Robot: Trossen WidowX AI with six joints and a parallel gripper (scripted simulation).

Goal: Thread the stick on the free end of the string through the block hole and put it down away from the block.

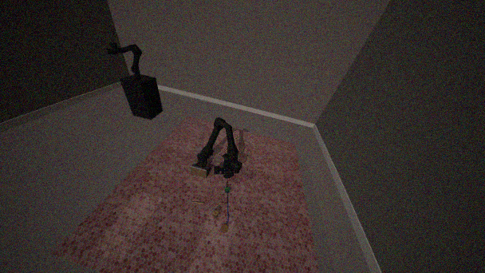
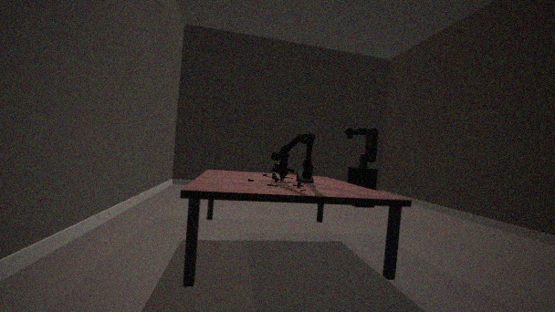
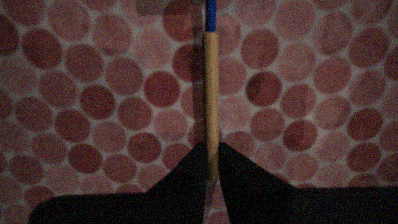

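The thin wooden stick is 10 mm ahead of my gripper tip, 40 mm to the right of it and 10 mm above it. Also, from my gripper tip: wooden spool (10 mm ahead, 290 mm to the right, 20 mm above); then loose stick (140 mm behind, 240 mm to the right); then green block (40 mm ahead, 110 mm to the right, 10 mm above).
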